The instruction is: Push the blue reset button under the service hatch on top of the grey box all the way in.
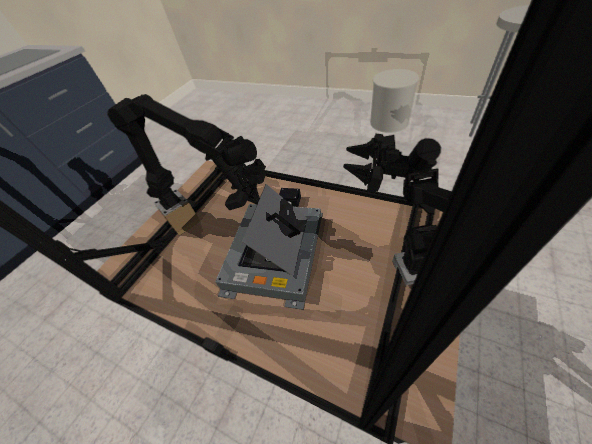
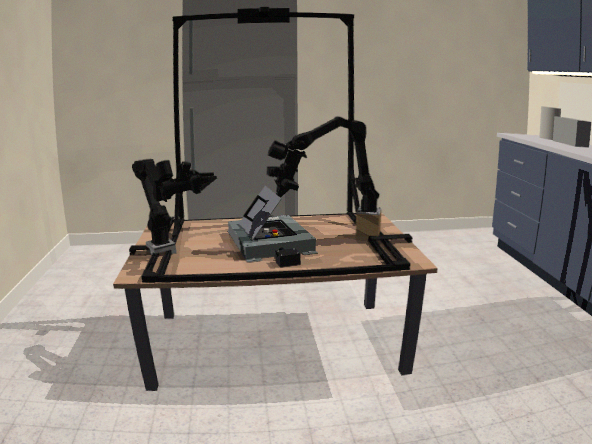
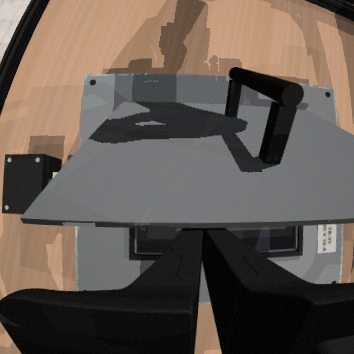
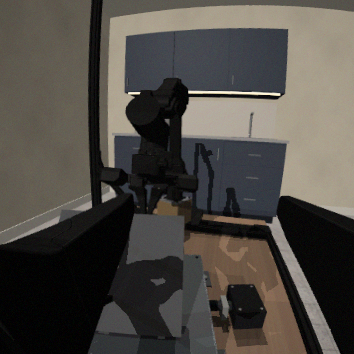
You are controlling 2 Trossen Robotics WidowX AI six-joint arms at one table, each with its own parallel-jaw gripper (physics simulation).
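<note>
The grey box (image 1: 260,290) (image 2: 280,246) (image 3: 100,250) (image 4: 197,300) lies on the table. Its service hatch (image 1: 260,230) (image 2: 270,197) (image 3: 150,175) (image 4: 155,235) stands tilted open, with a black handle (image 3: 267,86) on its outer face. The blue button (image 2: 268,236) shows small in the recess under the hatch, beside a red-and-yellow part; how deep it sits cannot be told. My left gripper (image 1: 256,198) (image 2: 278,193) (image 3: 199,223) is shut and empty, its tips at the hatch's raised edge; contact is unclear. My right gripper (image 1: 347,158) (image 2: 215,177) (image 4: 206,203) is open and empty, raised away from the box.
A small black block (image 1: 290,196) (image 2: 288,257) (image 3: 25,182) (image 4: 246,305) sits close beside the box. Black frame rails (image 2: 280,274) edge the wooden table (image 1: 340,300), and an overhead frame (image 2: 351,100) rises above it. A tan block (image 1: 181,218) (image 2: 368,224) is at the left arm's base.
</note>
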